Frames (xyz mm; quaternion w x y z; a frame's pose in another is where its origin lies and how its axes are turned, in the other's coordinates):
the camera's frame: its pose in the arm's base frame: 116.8 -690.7 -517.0 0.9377 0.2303 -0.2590 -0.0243
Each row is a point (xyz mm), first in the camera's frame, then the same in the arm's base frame.
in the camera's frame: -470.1 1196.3 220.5
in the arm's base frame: -487.4 362.3 -40.8
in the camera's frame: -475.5 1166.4 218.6
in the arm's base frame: -489.0 337.3 -58.1
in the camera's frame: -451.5 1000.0 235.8
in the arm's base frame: -464.5 177.6 -107.6
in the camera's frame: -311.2 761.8 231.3
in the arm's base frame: -323.4 -56.3 -150.3
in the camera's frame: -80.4 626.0 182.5
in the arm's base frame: -89.6 -195.1 -138.2
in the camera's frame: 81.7 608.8 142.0
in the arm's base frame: 72.0 -220.2 -99.7
